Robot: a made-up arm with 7 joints.
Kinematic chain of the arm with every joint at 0, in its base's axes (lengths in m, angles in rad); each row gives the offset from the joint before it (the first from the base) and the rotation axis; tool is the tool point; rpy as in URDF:
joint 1: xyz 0 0 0.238 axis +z
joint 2: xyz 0 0 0 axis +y
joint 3: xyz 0 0 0.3 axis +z
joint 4: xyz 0.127 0 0 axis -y
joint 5: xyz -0.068 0 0.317 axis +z
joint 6: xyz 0 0 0 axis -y
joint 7: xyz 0.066 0 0 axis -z
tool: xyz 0 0 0 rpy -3.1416 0 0
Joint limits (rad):
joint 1: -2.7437..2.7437
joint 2: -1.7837..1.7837
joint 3: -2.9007..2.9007
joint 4: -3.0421..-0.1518
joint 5: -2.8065..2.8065
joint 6: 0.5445..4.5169
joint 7: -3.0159..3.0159
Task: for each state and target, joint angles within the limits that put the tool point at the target. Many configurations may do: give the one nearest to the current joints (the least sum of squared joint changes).
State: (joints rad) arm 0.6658 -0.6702 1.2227 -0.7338 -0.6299 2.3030 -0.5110
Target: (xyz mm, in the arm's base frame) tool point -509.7 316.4 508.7
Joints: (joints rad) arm 0.3528 -0.9414 1.5052 -1.4138 -0.7170 2.3157 -0.5110
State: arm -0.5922 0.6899 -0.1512 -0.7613 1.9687 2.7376 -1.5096
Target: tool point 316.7 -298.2 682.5
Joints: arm -0.5274 0.1081 -0.1087 -1.0474 2.0919 3.1804 -1.5096
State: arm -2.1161 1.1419 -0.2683 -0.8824 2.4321 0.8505 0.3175
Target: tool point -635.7 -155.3 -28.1
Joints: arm -2.6780 1.4756 -0.4794 -0.8858 2.4784 1.0220 0.3175
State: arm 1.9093 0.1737 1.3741 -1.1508 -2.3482 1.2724 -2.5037
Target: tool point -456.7 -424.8 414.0
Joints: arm 1.5940 -0.7573 1.9573 -1.4774 -2.3569 1.3746 -2.5037
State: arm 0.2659 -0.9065 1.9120 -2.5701 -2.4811 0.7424 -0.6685
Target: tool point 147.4 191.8 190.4
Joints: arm -0.4144 -1.0253 1.6253 -3.0421 -2.4442 1.5221 -0.6685
